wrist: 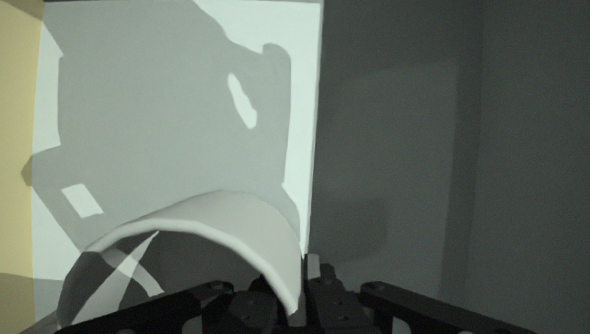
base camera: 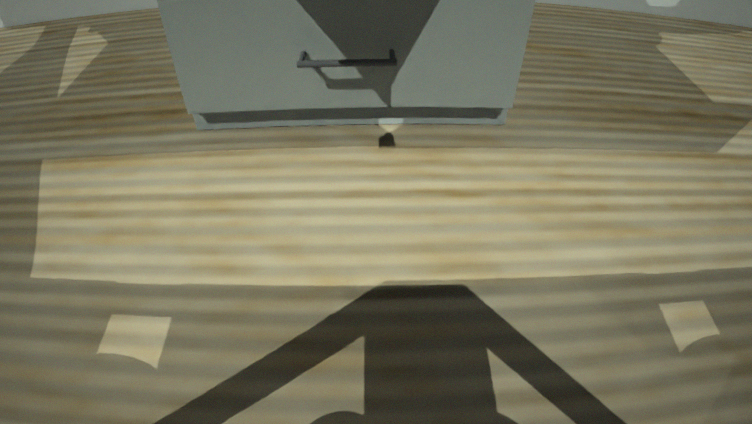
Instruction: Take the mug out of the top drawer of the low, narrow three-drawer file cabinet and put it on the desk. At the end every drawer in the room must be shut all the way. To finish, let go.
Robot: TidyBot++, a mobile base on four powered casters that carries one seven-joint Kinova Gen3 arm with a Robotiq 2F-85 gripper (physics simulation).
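Frame: origin at the arm's base, x right, y up, z back, level; centimetres.
Where they show: gripper, fingertip midpoint: (wrist: 298,273).
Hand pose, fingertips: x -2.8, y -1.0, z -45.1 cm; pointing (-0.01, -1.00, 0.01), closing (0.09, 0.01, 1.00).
Things, the pixels of their centre, and the offset from my fingertips. "pt": a spot on its surface instead. Level surfaces: height alone.
- pale mug at the middle of its body: (wrist: 175,304) dy +3.3, dx -0.7, dz -5.0 cm
- bar handle at a spot on its surface: (base camera: 347,63) pt dy -26.9, dx +0.5, dz -10.6 cm
- Wood-grained floor at its surface level: dy -38.7 cm
- yellow strip at a spot on its surface: (wrist: 15,100) pt dy +0.0, dx +7.6, dz -16.1 cm
The pale mug (wrist: 240,210) is at the lower left of the wrist view, inside the open drawer (wrist: 165,110), with its rim towards the camera. My gripper (wrist: 298,273) is shut on the right side of the mug's wall, with one finger inside the mug and the other outside. The mug's lower part is hidden by the fingers and the view's edge. In the base view, the lower front of a grey cabinet (base camera: 236,68) stands ahead. The gripper, the mug and the desk top do not show there.
A bar handle (base camera: 347,63) sticks out from the cabinet's low front panel. Wood-grained floor (base camera: 315,210) lies before the cabinet, with the robot's dark shadow across it. A dark grey shaded surface (wrist: 400,150) lies right of the mug, and a yellow strip (wrist: 15,100) is at the left.
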